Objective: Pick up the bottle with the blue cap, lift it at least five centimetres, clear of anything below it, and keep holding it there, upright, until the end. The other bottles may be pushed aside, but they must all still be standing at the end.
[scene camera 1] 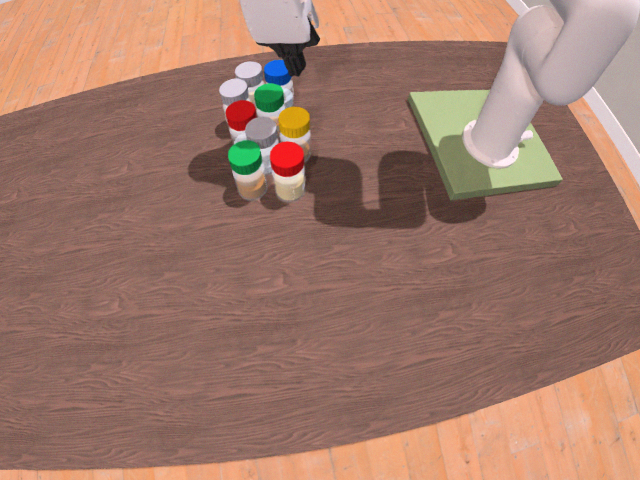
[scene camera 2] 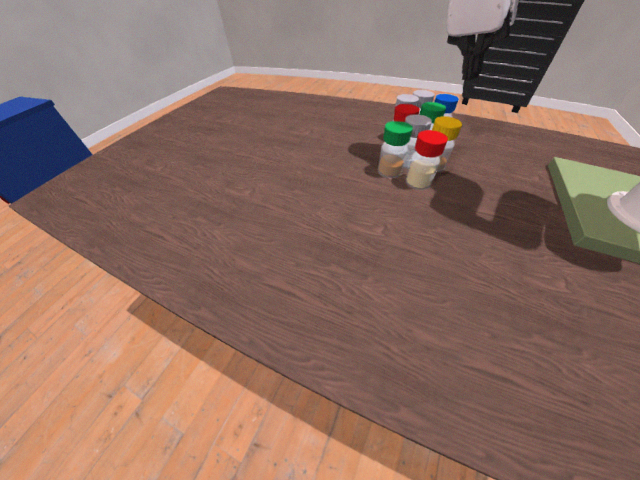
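Where they show: gripper, fingertip midpoint: (scene camera 1: pixel 297 71) (scene camera 2: pixel 470 78); arm's base, link origin: (scene camera 1: pixel 490 144).
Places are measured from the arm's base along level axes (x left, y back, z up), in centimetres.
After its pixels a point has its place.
Note:
The bottle with the blue cap (scene camera 1: pixel 277 72) {x -22.4, y -38.9, z 8.0 cm} (scene camera 2: pixel 446 103) {x -21.2, y -38.6, z 7.5 cm} stands upright at the back right corner of a tight group of bottles. My gripper (scene camera 1: pixel 296 71) {x -12.8, y -37.0, z 15.3 cm} (scene camera 2: pixel 469 76) {x -12.8, y -37.0, z 15.3 cm} is shut and empty, with its fingertips together. In scene camera 1 its fingertips show beside the right edge of the blue cap; in scene camera 2 they hang above and to the right of it. A green-capped bottle (scene camera 1: pixel 269 98) {x -15.4, y -41.9, z 8.0 cm} (scene camera 2: pixel 432 111) {x -14.4, y -42.0, z 7.8 cm} stands in front of the blue-capped one, and a grey-white-capped bottle (scene camera 1: pixel 249 74) {x -23.7, y -44.2, z 8.0 cm} (scene camera 2: pixel 423 97) {x -22.8, y -44.2, z 7.8 cm} stands to its left. The blue-capped bottle's lower body is partly hidden.
A yellow-capped bottle (scene camera 1: pixel 294 122) {x -7.9, y -39.1, z 8.0 cm} (scene camera 2: pixel 447 128) {x -6.5, y -39.1, z 7.7 cm}, a front red-capped bottle (scene camera 1: pixel 287 159) {x -0.4, y -42.2, z 8.0 cm} (scene camera 2: pixel 431 143) {x 1.1, y -42.3, z 7.9 cm} and a front green-capped bottle (scene camera 1: pixel 245 157) {x -2.9, y -48.6, z 8.0 cm} (scene camera 2: pixel 397 133) {x -1.3, y -48.7, z 7.8 cm} stand upright, with several others in the group. The arm's base stands on a green board (scene camera 1: pixel 439 111) {x -11.0, y -6.9, z -0.1 cm} (scene camera 2: pixel 578 196) {x -2.6, y -11.0, z 0.0 cm} to the right.

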